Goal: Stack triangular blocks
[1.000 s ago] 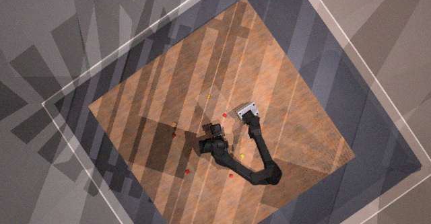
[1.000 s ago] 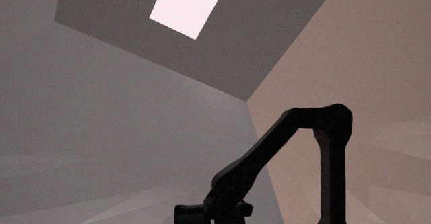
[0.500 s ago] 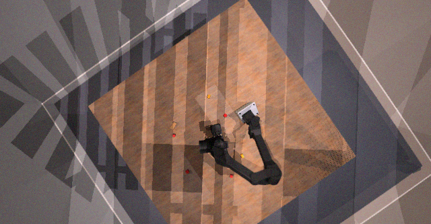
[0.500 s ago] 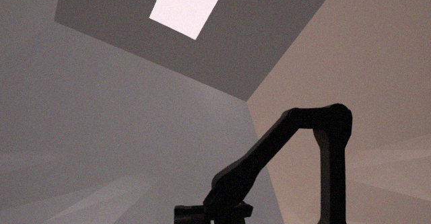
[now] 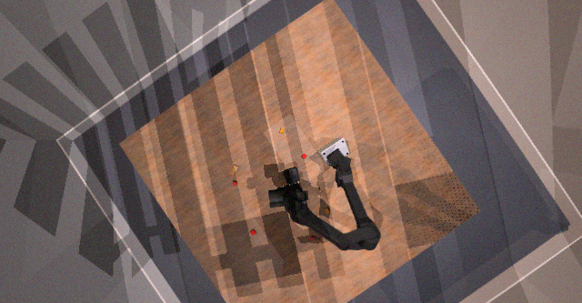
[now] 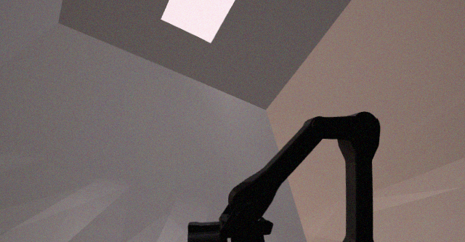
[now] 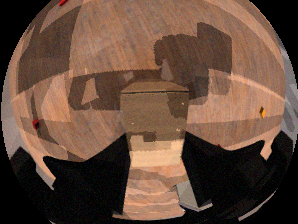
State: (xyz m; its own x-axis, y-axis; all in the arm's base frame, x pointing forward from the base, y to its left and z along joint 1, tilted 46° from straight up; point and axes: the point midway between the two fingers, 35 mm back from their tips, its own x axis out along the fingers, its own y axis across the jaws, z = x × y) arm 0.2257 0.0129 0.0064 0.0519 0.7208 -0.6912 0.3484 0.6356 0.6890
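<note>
My gripper tip is now 1 cm below the tan triangular block.
</note>
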